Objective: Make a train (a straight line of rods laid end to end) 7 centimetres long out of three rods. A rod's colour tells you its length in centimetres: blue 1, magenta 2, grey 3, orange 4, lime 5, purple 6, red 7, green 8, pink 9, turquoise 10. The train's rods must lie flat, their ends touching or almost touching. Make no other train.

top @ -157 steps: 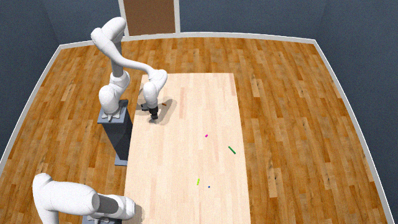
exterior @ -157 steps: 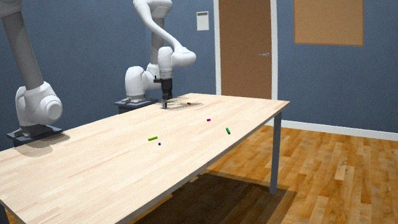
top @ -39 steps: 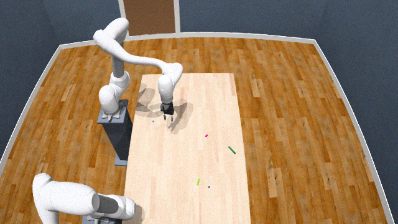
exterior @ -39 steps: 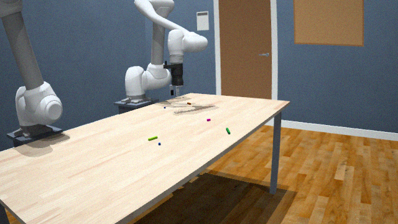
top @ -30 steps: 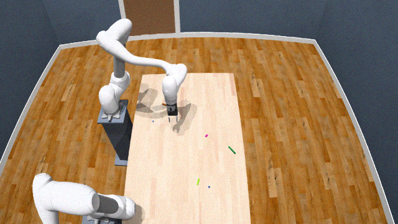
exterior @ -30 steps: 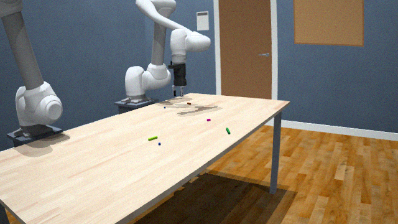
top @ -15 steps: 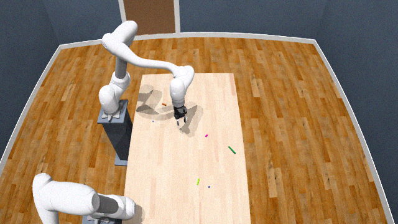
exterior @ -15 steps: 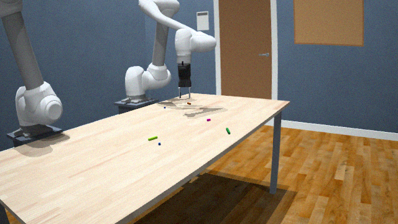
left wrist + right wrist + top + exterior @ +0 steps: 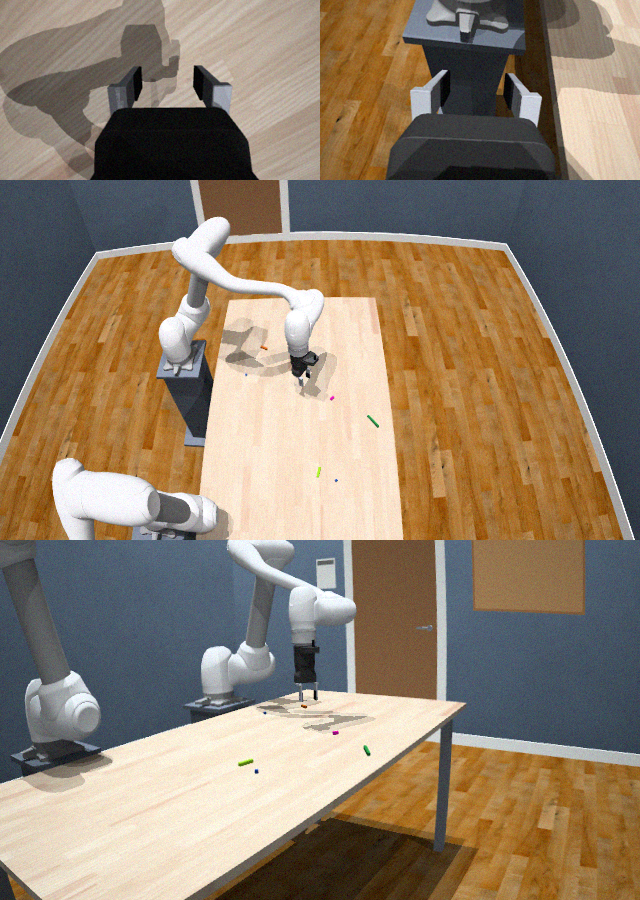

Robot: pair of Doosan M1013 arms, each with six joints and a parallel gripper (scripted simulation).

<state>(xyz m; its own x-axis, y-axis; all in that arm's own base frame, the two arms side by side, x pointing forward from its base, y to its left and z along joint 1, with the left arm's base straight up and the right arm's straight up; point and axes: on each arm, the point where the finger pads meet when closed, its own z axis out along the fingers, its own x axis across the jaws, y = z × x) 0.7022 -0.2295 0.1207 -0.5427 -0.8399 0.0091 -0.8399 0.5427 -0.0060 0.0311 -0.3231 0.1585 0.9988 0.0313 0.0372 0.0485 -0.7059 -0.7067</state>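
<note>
My left hand is 13 cm short of the magenta rod, 12 cm above it and 4 cm to the left of it. Round my left hand: orange rod 30 cm to the left, 21 cm behind, 12 cm below; lime rod 43 cm to the right, 12 cm below, 4 cm ahead; green rod 31 cm ahead, 18 cm to the right, 12 cm below.
</note>
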